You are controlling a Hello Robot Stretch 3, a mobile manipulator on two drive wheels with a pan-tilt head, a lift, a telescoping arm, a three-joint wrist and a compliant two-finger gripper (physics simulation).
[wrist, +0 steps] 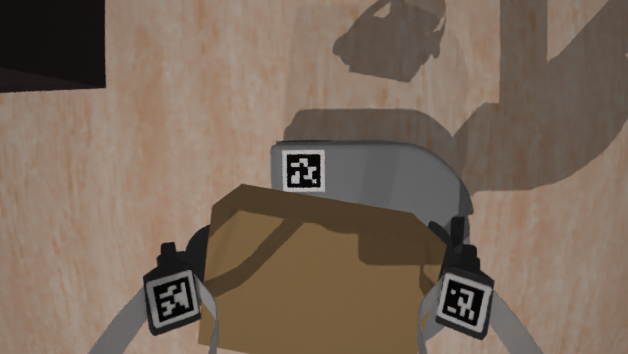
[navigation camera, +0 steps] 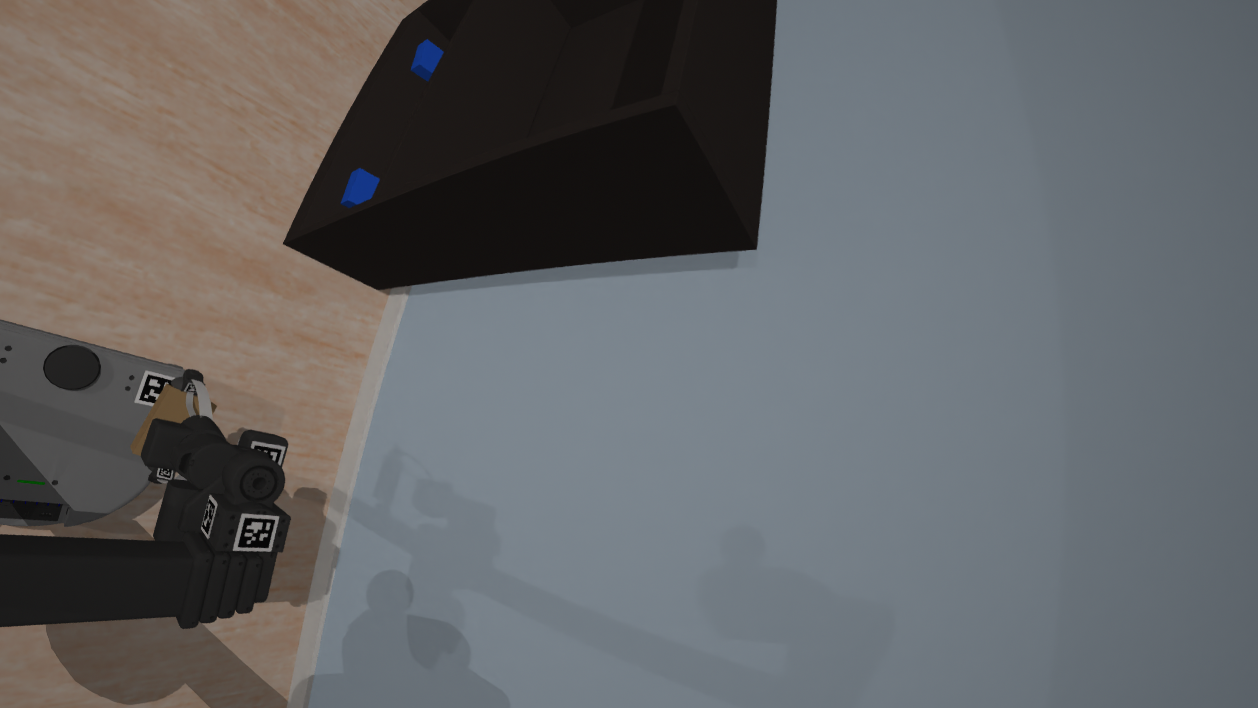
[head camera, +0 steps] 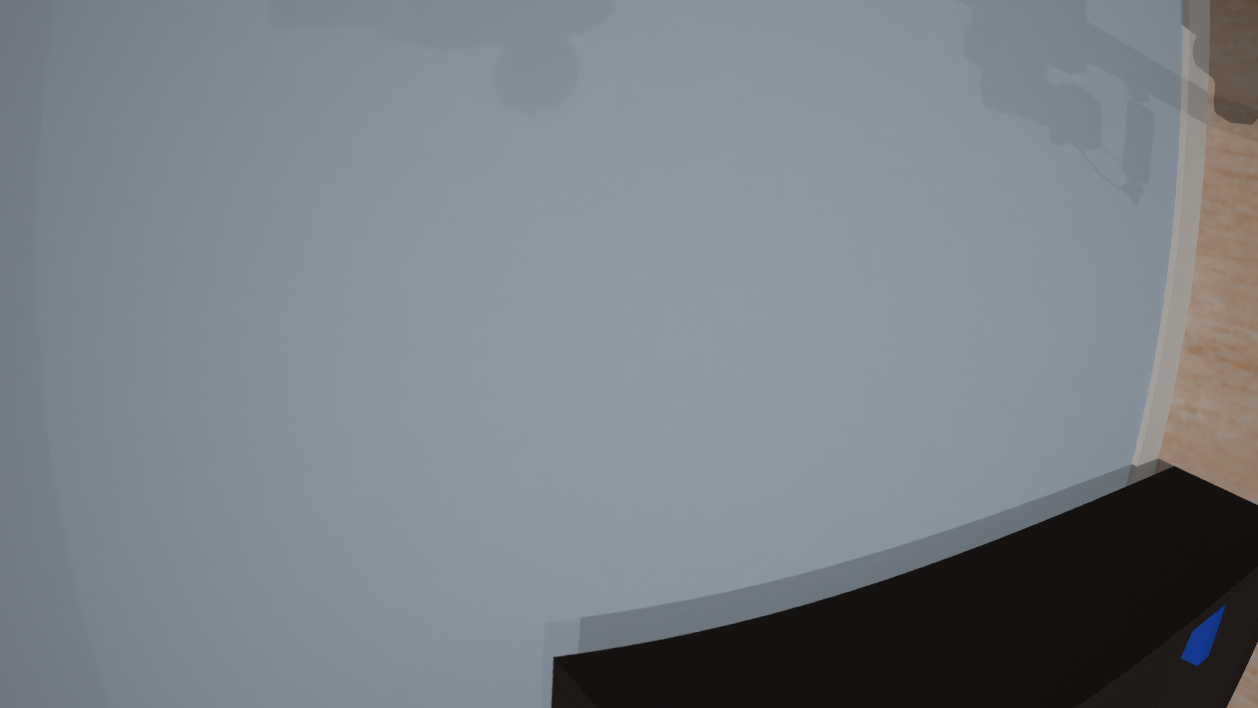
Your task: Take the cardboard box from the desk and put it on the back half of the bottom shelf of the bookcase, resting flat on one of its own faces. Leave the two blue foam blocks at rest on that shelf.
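Frame: origin at the robot's base, x ahead, y left, z up, level; metres.
Seen in the pictures: gripper, fingertip midpoint: (wrist: pixel 318 251); robot's base at its link origin: (navigation camera: pixel 74 365).
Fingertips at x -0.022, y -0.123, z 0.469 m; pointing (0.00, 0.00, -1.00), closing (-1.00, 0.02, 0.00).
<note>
Pixels of each thing's top centre, then the offset from my fingertips to it. "*": a spot on its surface instead. Level surfaces: height alone.
- brown cardboard box at its top centre: (wrist: pixel 317 299) (navigation camera: pixel 177 428) dx +0.000, dy +0.002, dz +0.049 m
- pale baseboard at a spot on its surface: (head camera: pixel 1175 308) * dx +0.161, dy -0.476, dz -0.407 m
- wooden floor at its surface level: dz -0.468 m
The brown cardboard box (navigation camera: pixel 151 431) (wrist: pixel 310 305) is held off the floor, close above the robot's grey base. My gripper (navigation camera: pixel 176 429) (wrist: pixel 318 251) is shut on it, with a fingertip against each side in the wrist view. The box looks slightly skewed between the fingers. The dark bookcase (head camera: pixel 836 616) (navigation camera: pixel 545 193) (wrist: pixel 50 45) stands against the wall, apart from the gripper. One blue foam block (navigation camera: pixel 426 58) and another blue foam block (navigation camera: pixel 360 186) lie apart on its bottom shelf. One blue block (head camera: pixel 1202 635) shows in the head view; which one, I cannot tell. The desk does not show.
The robot's base (navigation camera: pixel 96 400) (wrist: pixel 365 170) is under the box, and the arm (navigation camera: pixel 96 581) is beside it at the lower left of the navigation view. The blue-grey wall (head camera: pixel 616 308) (navigation camera: pixel 660 396) has a pale baseboard (head camera: pixel 1175 308) (navigation camera: pixel 362 400) along the wooden floor (navigation camera: pixel 176 176) (wrist: pixel 175 125). Robot shadows fall on both.
</note>
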